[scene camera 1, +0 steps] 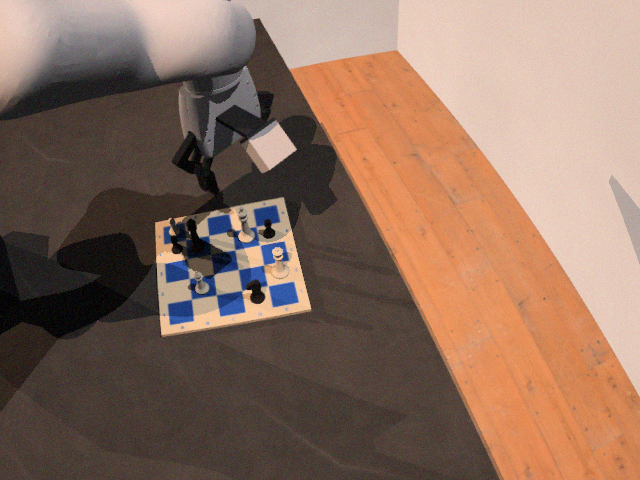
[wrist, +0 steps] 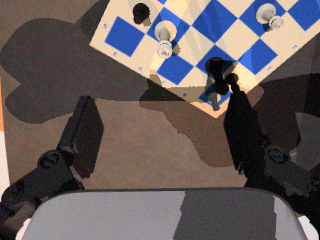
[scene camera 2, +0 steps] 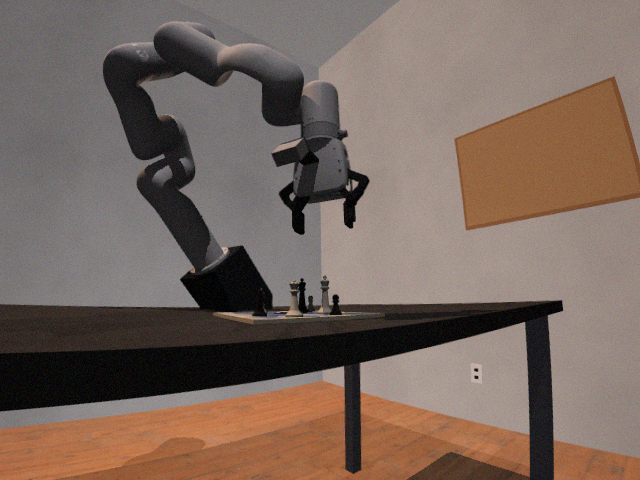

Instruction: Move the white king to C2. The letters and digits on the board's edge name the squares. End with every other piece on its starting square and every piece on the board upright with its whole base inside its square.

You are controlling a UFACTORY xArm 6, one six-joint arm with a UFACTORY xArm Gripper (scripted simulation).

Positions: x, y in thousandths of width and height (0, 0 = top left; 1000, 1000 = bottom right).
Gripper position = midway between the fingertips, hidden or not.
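There is my gripper (scene camera 1: 366, 355), which I also find in scene camera 2 (scene camera 2: 505, 478) and, seen from the wrist, here as well (wrist: 508, 456). I can see a chessboard too (scene camera 1: 355, 553). The wrist view gives me that same chessboard (wrist: 789, 210).
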